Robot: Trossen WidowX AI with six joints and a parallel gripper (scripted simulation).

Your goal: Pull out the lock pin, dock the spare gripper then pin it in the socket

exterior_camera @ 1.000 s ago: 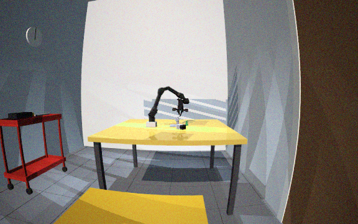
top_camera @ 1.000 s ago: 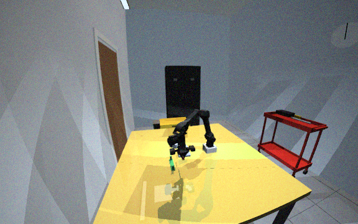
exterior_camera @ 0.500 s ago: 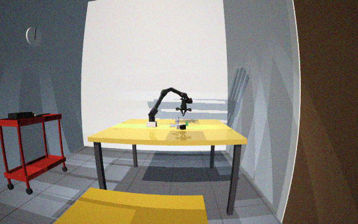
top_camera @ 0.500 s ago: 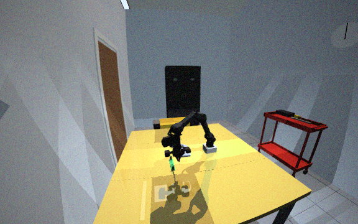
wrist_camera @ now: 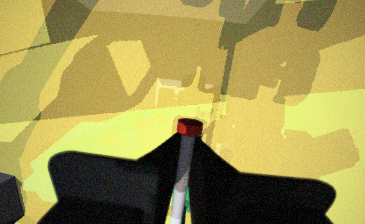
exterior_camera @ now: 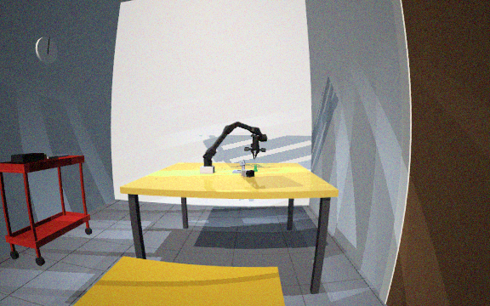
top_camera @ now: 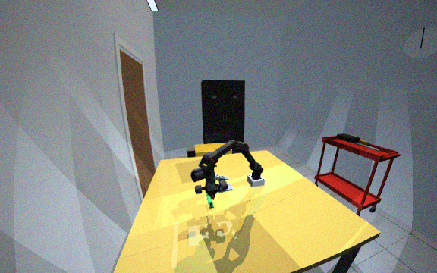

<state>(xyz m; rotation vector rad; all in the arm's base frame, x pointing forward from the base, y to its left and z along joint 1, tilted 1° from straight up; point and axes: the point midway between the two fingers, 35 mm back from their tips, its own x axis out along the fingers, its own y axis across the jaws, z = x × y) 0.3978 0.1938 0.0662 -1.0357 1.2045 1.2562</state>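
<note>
Right now my gripper tip is 100 mm to the left of the green bracket and 60 mm above it. Round my gripper tip: spare gripper 360 mm to the right, 90 mm behind, 70 mm below; mount 210 mm to the right, 130 mm behind, 40 mm below.
</note>
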